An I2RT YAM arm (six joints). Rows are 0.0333 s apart.
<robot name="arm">
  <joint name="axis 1" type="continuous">
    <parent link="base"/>
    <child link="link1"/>
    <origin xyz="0 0 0.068"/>
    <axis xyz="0 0 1"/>
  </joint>
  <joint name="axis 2" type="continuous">
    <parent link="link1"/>
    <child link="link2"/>
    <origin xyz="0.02 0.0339 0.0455"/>
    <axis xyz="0 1 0"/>
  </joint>
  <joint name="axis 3" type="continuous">
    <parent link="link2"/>
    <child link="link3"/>
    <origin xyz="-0.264 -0.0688 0"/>
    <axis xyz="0 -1 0"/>
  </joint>
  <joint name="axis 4" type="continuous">
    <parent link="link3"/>
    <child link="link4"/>
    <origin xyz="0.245 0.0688 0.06"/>
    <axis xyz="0 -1 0"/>
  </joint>
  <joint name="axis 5" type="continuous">
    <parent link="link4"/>
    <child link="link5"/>
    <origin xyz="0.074 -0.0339 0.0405"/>
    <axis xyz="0 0 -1"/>
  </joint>
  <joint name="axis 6" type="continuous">
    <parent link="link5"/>
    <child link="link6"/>
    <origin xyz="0.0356 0 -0.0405"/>
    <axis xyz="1 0 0"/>
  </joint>
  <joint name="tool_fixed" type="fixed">
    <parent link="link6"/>
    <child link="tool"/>
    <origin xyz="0 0 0" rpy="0 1.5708 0"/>
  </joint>
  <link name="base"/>
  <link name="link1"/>
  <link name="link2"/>
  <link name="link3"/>
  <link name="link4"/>
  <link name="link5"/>
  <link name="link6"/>
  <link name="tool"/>
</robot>
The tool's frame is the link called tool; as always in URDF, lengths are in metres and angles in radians. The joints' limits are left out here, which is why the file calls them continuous.
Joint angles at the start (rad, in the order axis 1, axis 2, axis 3, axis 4, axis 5, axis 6):
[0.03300, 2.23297, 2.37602, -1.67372, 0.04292, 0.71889]
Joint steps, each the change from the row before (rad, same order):
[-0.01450, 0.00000, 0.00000, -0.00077, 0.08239, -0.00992]
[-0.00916, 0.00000, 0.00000, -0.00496, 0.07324, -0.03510]
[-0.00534, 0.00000, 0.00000, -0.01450, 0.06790, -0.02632]
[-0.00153, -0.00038, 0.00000, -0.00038, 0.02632, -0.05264]
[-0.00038, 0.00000, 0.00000, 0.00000, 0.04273, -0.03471]
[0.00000, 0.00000, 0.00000, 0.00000, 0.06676, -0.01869]
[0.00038, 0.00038, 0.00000, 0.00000, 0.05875, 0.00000]
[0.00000, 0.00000, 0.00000, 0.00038, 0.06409, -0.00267]
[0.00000, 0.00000, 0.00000, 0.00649, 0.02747, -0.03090]
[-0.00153, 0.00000, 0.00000, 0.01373, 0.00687, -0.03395]
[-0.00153, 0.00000, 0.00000, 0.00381, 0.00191, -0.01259]
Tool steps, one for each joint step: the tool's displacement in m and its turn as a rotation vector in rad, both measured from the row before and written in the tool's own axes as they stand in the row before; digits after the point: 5 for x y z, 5 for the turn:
[-0.00580, -0.00692, 0.00014, 0.06400, -0.05283, 0.00446]
[-0.00371, -0.00528, 0.00038, 0.06074, -0.04201, -0.02685]
[-0.00160, -0.00462, 0.00035, 0.06314, -0.02964, -0.02446]
[-0.00086, -0.00135, 0.00001, 0.02168, -0.01500, -0.05117]
[-0.00093, -0.00139, 0.00001, 0.03587, -0.02324, -0.03434]
[-0.00126, -0.00201, -0.00008, 0.05689, -0.03494, -0.01868]
[-0.00104, -0.00157, 0.00002, 0.05043, -0.03012, -0.00050]
[-0.00121, -0.00193, -0.00007, 0.05479, -0.03325, -0.00249]
[-0.00108, -0.00049, -0.00002, 0.02101, -0.01856, -0.02757]
[-0.00161, -0.00002, 0.00033, 0.00099, -0.01284, -0.02540]
[-0.00061, -0.00038, 0.00034, 0.00067, -0.00305, -0.00927]

